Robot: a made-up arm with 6 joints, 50 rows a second.
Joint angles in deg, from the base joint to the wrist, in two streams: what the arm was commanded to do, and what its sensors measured. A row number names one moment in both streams.
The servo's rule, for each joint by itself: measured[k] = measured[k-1] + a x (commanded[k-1-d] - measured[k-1]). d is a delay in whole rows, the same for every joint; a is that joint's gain. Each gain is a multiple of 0.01, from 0.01 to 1. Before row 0 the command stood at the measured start. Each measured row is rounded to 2 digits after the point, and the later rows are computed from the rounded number. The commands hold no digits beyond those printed.
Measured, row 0:
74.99 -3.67 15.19 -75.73 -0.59 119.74
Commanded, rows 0 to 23:
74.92 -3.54 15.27 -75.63 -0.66 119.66
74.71 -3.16 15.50 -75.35 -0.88 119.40
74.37 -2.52 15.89 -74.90 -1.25 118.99
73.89 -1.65 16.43 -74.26 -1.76 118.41
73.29 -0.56 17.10 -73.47 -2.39 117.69
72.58 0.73 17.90 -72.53 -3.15 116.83
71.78 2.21 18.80 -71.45 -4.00 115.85
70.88 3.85 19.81 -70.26 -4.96 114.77
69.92 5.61 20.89 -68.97 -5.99 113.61
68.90 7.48 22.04 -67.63 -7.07 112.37
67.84 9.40 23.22 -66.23 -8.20 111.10
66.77 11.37 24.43 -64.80 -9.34 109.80
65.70 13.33 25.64 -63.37 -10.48 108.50
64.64 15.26 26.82 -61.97 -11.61 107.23
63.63 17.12 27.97 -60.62 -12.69 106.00
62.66 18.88 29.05 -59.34 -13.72 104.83
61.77 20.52 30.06 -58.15 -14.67 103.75
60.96 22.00 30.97 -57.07 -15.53 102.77
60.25 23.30 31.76 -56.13 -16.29 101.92
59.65 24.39 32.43 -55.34 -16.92 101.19
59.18 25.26 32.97 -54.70 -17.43 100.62
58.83 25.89 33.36 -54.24 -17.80 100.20
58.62 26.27 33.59 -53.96 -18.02 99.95
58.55 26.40 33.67 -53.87 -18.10 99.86
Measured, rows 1 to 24:
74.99 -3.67 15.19 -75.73 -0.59 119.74
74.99 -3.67 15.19 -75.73 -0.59 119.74
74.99 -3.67 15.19 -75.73 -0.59 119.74
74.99 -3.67 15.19 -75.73 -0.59 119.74
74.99 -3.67 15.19 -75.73 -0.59 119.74
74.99 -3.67 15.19 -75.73 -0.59 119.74
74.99 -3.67 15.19 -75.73 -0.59 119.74
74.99 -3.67 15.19 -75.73 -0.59 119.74
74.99 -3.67 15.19 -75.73 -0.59 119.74
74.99 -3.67 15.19 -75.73 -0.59 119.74
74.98 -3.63 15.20 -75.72 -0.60 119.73
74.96 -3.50 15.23 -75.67 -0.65 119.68
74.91 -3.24 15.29 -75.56 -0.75 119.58
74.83 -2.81 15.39 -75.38 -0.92 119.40
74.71 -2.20 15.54 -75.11 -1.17 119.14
74.54 -1.41 15.75 -74.75 -1.51 118.79
74.32 -0.43 16.02 -74.29 -1.93 118.35
74.04 0.73 16.36 -73.73 -2.45 117.81
73.71 2.05 16.77 -73.06 -3.05 117.18
73.33 3.52 17.24 -72.30 -3.73 116.46
72.89 5.11 17.78 -71.45 -4.49 115.66
72.40 6.80 18.38 -70.52 -5.31 114.78
71.86 8.56 19.03 -69.52 -6.19 113.84
71.28 10.37 19.73 -68.46 -7.11 112.85
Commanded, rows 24 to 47:
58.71 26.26 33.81 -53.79 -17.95 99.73
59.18 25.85 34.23 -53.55 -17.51 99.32
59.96 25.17 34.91 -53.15 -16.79 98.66
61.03 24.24 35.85 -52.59 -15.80 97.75
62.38 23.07 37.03 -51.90 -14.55 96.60
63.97 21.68 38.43 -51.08 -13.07 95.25
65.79 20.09 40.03 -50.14 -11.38 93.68
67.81 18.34 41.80 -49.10 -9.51 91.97
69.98 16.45 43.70 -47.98 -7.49 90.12
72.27 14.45 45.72 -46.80 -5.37 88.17
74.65 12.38 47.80 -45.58 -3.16 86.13
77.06 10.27 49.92 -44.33 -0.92 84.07
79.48 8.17 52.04 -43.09 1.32 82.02
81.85 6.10 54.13 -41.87 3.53 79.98
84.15 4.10 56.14 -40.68 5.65 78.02
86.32 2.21 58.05 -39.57 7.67 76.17
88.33 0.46 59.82 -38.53 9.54 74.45
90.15 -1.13 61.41 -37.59 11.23 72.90
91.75 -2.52 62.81 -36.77 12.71 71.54
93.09 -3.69 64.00 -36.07 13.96 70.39
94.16 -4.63 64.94 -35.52 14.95 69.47
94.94 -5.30 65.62 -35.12 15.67 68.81
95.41 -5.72 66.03 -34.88 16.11 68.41
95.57 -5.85 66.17 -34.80 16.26 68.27
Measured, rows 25 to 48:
70.67 12.19 20.47 -67.36 -8.06 111.82
70.03 14.00 21.24 -66.24 -9.02 110.77
69.37 15.76 22.03 -65.11 -9.98 109.72
68.70 17.44 22.83 -63.98 -10.92 108.68
68.02 19.02 23.63 -62.88 -11.83 107.67
67.35 20.47 24.42 -61.82 -12.70 106.70
66.70 21.76 25.19 -60.82 -13.50 105.79
66.07 22.88 25.93 -59.90 -14.23 104.95
65.47 23.80 26.62 -59.07 -14.87 104.20
64.92 24.50 27.25 -58.34 -15.42 103.55
64.42 24.98 27.84 -57.70 -15.85 102.98
64.00 25.21 28.42 -57.12 -16.13 102.43
63.68 25.20 29.00 -56.56 -16.24 101.86
63.47 24.94 29.62 -56.00 -16.17 101.24
63.38 24.44 30.29 -55.43 -15.89 100.54
63.43 23.69 31.02 -54.82 -15.41 99.75
63.62 22.72 31.83 -54.16 -14.72 98.84
63.96 21.54 32.73 -53.45 -13.83 97.81
64.44 20.17 33.72 -52.68 -12.75 96.66
65.07 18.63 34.80 -51.86 -11.50 95.39
65.84 16.94 35.97 -50.98 -10.08 94.00
66.74 15.14 37.23 -50.05 -8.52 92.51
67.76 13.26 38.56 -49.08 -6.85 90.94
68.89 11.33 39.96 -48.07 -5.09 89.30

